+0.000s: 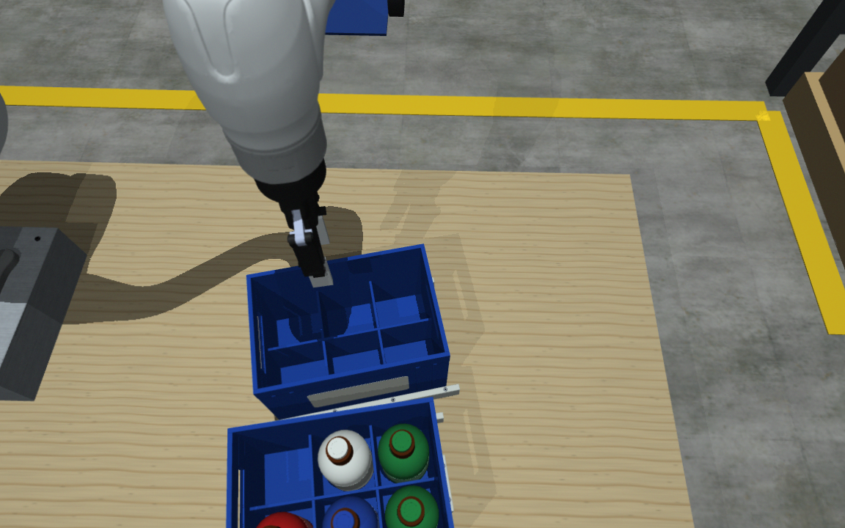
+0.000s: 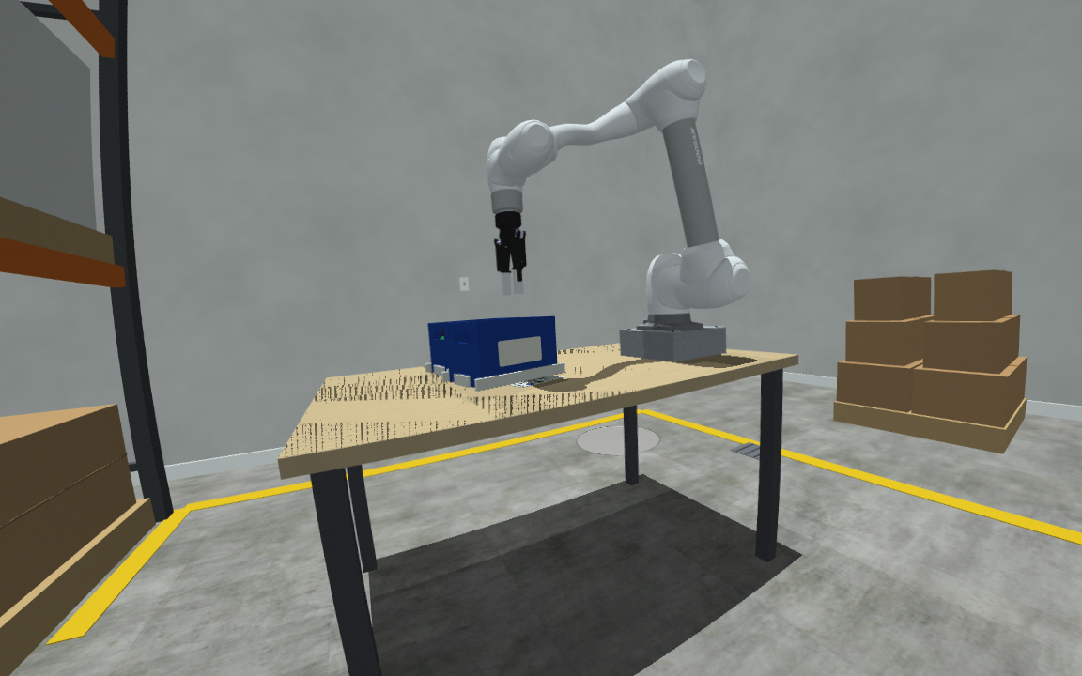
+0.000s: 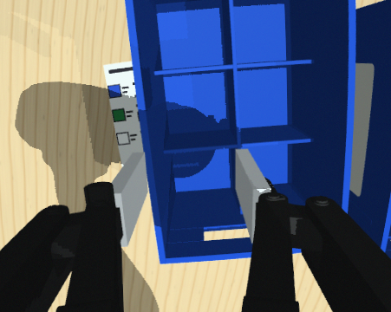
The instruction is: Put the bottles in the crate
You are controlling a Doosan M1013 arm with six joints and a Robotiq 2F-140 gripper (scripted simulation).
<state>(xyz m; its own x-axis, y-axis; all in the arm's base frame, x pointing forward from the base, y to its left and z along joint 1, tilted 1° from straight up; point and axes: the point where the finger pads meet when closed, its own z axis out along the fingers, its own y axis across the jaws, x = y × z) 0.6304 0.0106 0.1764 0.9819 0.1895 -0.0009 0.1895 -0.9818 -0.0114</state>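
My gripper is now 5 cm short of the blue bottle, 32 cm to the left of it and 19 cm above it. From my hand the other things lie so: pick list 2 cm behind, 8 cm to the left, 28 cm below; white bottle 4 cm ahead, 23 cm to the right, 19 cm below; red bottle 4 cm behind, 34 cm to the right, 19 cm below.
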